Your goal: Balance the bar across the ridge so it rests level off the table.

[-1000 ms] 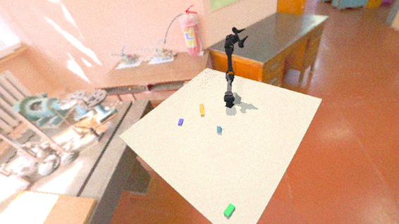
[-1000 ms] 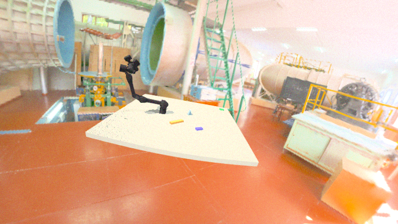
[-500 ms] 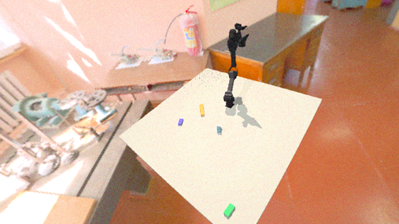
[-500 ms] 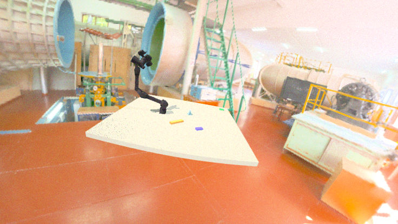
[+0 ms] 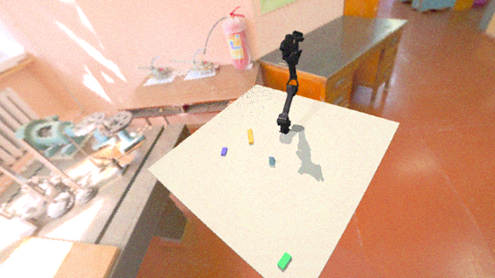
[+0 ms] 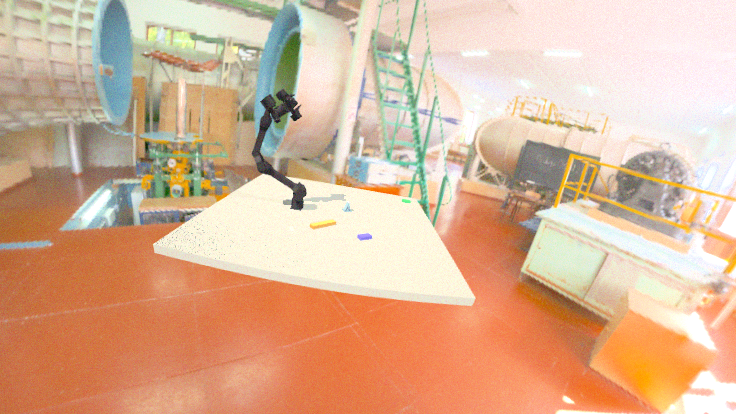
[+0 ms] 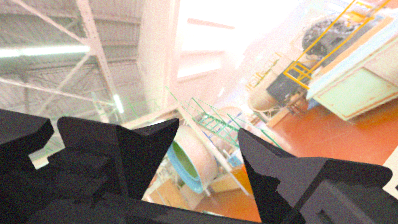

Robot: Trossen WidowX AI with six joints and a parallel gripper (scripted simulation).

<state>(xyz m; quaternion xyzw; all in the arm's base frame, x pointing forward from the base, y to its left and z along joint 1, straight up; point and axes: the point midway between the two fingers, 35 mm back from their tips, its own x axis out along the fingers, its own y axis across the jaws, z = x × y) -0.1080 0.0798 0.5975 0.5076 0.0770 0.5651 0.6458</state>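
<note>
The bar lies 610 mm below my gripper tip, 290 mm to the right of it and 280 mm ahead of it. From my gripper tip the other things lie so: purple block 610 mm below, 500 mm ahead, 360 mm to the right; then green block 840 mm ahead, 610 mm below, 390 mm to the left.
</note>
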